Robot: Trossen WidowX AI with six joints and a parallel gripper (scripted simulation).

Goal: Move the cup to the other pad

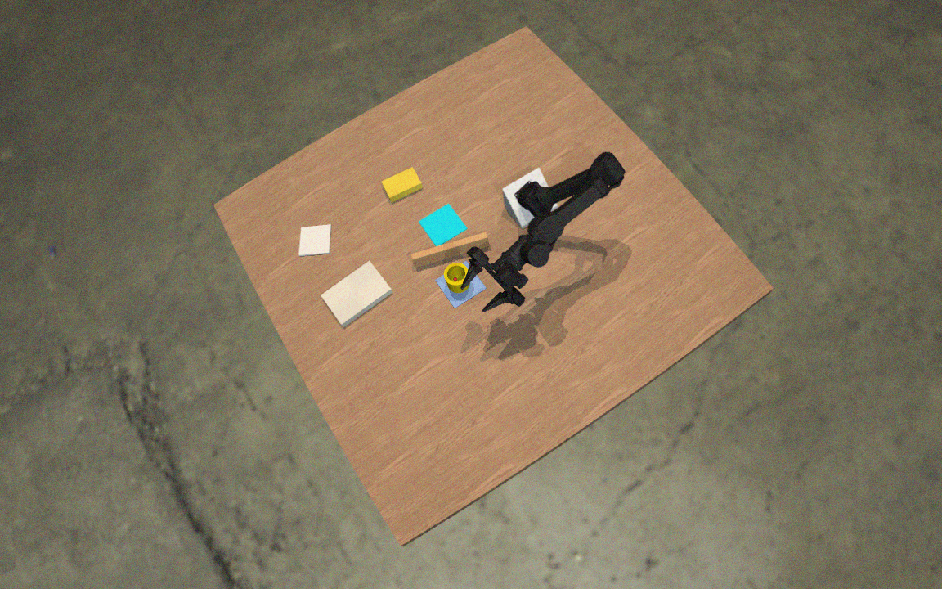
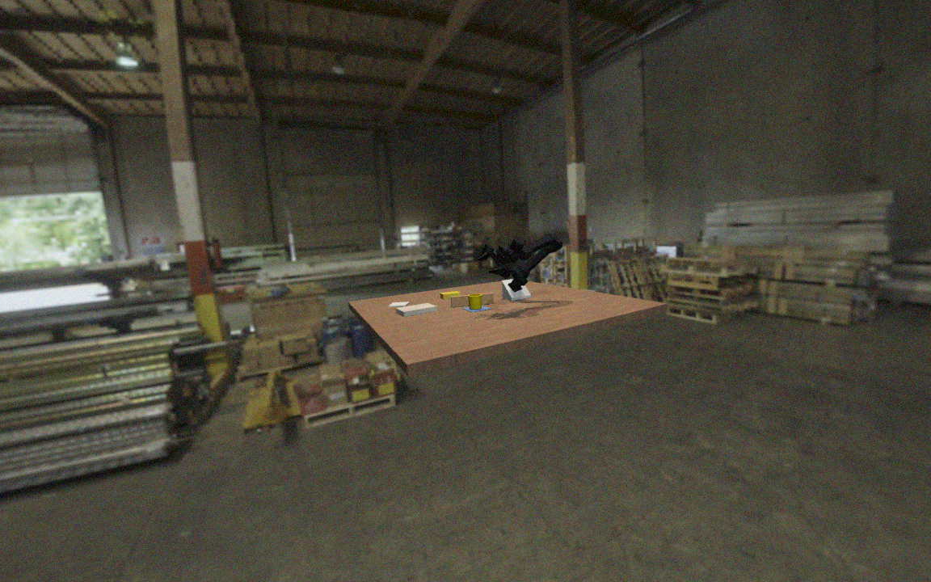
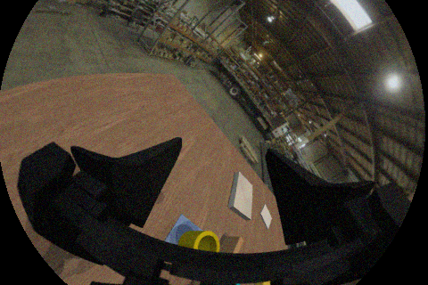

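The cup lies 20 cm below my gripper tip, 16 cm to the right of it and 6 cm behind it. Round my gripper tip: cyan pad: 34 cm to the right, 24 cm below, 15 cm behind; light blue pad: 24 cm below, 15 cm to the right, 6 cm behind; wooden bar: 25 cm to the right, 22 cm below, 10 cm behind.
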